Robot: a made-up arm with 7 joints. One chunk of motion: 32 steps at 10 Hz.
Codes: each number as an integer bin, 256 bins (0 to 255) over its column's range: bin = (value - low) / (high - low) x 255, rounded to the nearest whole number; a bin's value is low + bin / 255 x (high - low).
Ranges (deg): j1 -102..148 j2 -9..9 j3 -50..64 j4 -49..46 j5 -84..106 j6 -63..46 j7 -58..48
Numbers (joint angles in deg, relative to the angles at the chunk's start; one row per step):
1: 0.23 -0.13 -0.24 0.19 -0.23 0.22 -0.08
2: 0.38 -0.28 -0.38 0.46 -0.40 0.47 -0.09
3: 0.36 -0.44 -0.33 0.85 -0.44 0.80 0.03
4: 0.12 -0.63 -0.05 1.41 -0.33 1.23 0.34
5: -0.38 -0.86 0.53 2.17 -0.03 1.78 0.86
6: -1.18 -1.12 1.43 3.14 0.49 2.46 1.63
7: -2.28 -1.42 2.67 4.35 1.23 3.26 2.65
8: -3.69 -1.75 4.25 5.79 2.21 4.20 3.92
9: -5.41 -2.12 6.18 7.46 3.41 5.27 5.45
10: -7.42 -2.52 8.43 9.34 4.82 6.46 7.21
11: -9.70 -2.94 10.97 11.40 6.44 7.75 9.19
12: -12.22 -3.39 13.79 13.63 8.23 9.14 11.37
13: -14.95 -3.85 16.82 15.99 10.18 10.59 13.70
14: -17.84 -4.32 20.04 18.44 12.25 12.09 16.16
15: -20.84 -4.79 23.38 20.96 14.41 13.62 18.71
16: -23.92 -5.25 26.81 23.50 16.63 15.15 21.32
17: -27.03 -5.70 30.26 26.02 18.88 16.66 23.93
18: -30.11 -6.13 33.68 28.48 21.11 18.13 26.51
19: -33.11 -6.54 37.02 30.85 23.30 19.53 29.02
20: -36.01 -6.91 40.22 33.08 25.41 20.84 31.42
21: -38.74 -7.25 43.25 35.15 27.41 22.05 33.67
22: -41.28 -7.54 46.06 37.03 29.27 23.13 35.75
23: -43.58 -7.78 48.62 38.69 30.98 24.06 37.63
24: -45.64 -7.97 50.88 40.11 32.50 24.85 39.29
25: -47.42 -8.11 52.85 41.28 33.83 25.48 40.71
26: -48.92 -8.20 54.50 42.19 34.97 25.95 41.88
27: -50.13 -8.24 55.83 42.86 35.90 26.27 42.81
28: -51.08 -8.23 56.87 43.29 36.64 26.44 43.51
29: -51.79 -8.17 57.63 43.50 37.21 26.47 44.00
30: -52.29 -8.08 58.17 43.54 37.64 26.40 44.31
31: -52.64 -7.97 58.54 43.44 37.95 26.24 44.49
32: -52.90 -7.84 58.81 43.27 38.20 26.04 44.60
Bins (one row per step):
1: 104 126 111 132 112 148 139
2: 104 124 111 133 112 148 139
3: 104 121 111 134 112 149 140
4: 104 119 112 135 112 150 140
5: 104 115 113 137 113 152 142
6: 103 112 115 140 113 153 143
7: 102 107 118 143 114 155 146
8: 100 103 121 147 116 157 149
9: 99 97 126 152 117 160 153
10: 96 92 131 157 119 162 157
11: 94 86 136 162 121 166 162
12: 92 79 143 168 124 169 167
13: 89 73 149 174 126 172 172
14: 86 66 157 181 129 176 178
15: 83 60 164 188 132 179 185
16: 80 53 172 195 135 183 191
17: 76 47 180 201 138 186 197
18: 73 41 187 208 141 190 203
19: 70 35 195 214 144 193 209
20: 67 30 202 220 147 196 215
21: 65 25 209 226 150 199 221
22: 62 21 215 231 152 201 226
23: 60 17 221 235 154 204 230
24: 57 15 226 239 156 206 234
25: 56 13 230 242 158 207 237
26: 54 11 234 245 160 208 240
27: 53 11 237 247 161 209 243
28: 52 11 239 248 162 209 244
29: 51 12 241 248 163 209 245
30: 51 13 242 248 163 209 246
31: 50 15 243 248 164 209 247
32: 50 16 243 248 164 208 247

